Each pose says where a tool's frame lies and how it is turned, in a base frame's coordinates. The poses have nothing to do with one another.
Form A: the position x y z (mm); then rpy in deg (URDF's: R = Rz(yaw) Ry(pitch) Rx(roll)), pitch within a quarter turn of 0, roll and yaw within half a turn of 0.
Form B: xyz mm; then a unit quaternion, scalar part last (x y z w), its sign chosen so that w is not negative. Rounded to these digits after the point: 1 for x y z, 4 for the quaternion.
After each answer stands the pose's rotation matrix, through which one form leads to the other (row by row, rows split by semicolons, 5 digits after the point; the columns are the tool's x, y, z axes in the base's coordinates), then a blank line. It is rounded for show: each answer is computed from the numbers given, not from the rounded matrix.
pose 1, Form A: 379.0 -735.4 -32.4 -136.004 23.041 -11.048
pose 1, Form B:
379.0 -735.4 -32.4 -0.8971 0.1619 0.1490 0.3831
0.90317 -0.40468 -0.14323; -0.17634 -0.65396 0.73569; -0.39139 -0.63920 -0.66200

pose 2, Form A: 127.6 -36.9 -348.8 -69.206 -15.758 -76.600
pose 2, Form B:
127.6 -36.9 -348.8 -0.5114 0.2601 -0.5664 0.5916
0.22304 0.40418 0.88707; -0.93622 -0.16470 0.31044; 0.27157 -0.89973 0.34167

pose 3, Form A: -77.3 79.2 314.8 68.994 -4.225 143.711
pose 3, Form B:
-77.3 79.2 314.8 0.2051 0.5284 0.7891 0.2366
-0.80385 -0.15672 0.57381; 0.59025 -0.32964 0.73684; 0.07367 0.93101 0.35749

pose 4, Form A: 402.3 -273.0 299.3 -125.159 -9.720 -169.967
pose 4, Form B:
402.3 -273.0 299.3 0.1162 -0.8777 0.4637 0.0348
-0.97057 -0.23624 0.04670; -0.17171 0.54299 -0.82199; 0.16883 -0.80582 -0.56758

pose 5, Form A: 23.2 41.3 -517.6 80.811 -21.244 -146.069
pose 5, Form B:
23.2 41.3 -517.6 0.0516 -0.6503 -0.6810 0.3327
-0.77333 0.38592 -0.50302; -0.52026 0.06716 0.85136; 0.36234 0.92008 0.14884

